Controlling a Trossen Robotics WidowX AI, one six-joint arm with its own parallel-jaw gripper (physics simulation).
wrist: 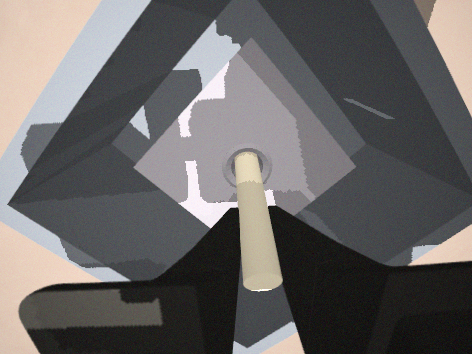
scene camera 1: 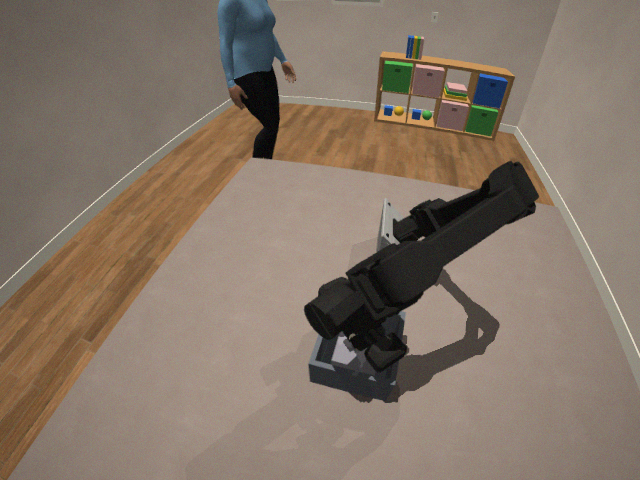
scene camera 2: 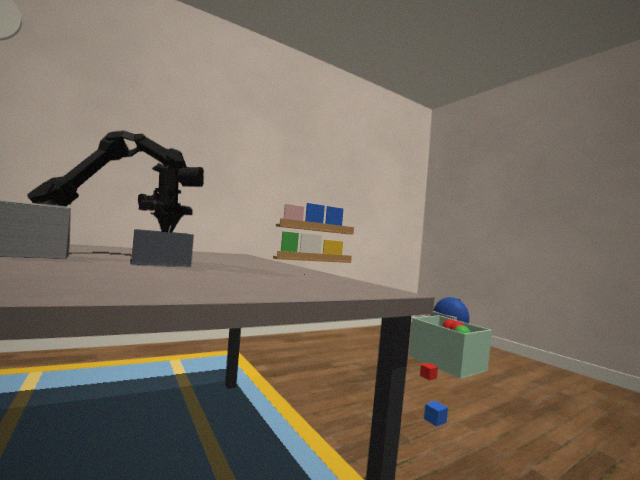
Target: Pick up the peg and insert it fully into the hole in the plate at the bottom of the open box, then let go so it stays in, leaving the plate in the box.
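Places are measured from the arm's base along level axes (x ahead, y left, z up), in metres.
Pixels of known places: gripper, fingertip midpoint: [wrist: 253,215] [scene camera 1: 354,343]; arm's base, origin of the base link: [scene camera 1: 400,234] [scene camera 2: 42,221].
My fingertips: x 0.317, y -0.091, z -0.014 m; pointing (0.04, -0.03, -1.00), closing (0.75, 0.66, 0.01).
For each thing: its top centre in the pictures, then the offset to it from my fingertips. "pt": a spot on its surface instead. Level surfaces: height alone.
- cream peg, middle of its top: [wrist: 264,262] 0.036 m up, 0.004 m back, 0.004 m left
- ringed hole, surface spot: [wrist: 226,167] pt 0.025 m down, 0.019 m back, 0.004 m left
- pale plate, middle of its top: [wrist: 247,168] [scene camera 1: 358,345] 0.024 m down, 0.010 m back, 0.011 m left
- dark grey box, middle of its top: [wrist: 255,203] [scene camera 1: 360,337] [scene camera 2: 162,231] 0.013 m up, 0.010 m back, 0.011 m left
- table, its level: 0.085 m down
My gripper [scene camera 1: 368,347] [scene camera 2: 166,230] [wrist: 253,215] points down over the open box and is shut on the cream peg [wrist: 257,245]. In the wrist view the peg slants slightly, its near end standing up between the fingers. Its far end lies over the ringed hole [wrist: 226,167] in the pale plate [scene camera 1: 341,354] [wrist: 260,110]. I cannot tell whether the tip is inside the hole or just above it. The plate lies at the bottom of the dark grey box [scene camera 1: 351,379] [scene camera 2: 162,249] [wrist: 95,220]. The box wall hides the peg's lower part in scene camera 2.
The box walls stand around the fingers on the table [scene camera 1: 217,310] [scene camera 2: 248,289]. The arm's grey base block [scene camera 1: 386,224] [scene camera 2: 36,229] stands behind the box in scene camera 1. A person [scene camera 1: 253,56] stands beyond the table, left of a shelf unit [scene camera 1: 444,60].
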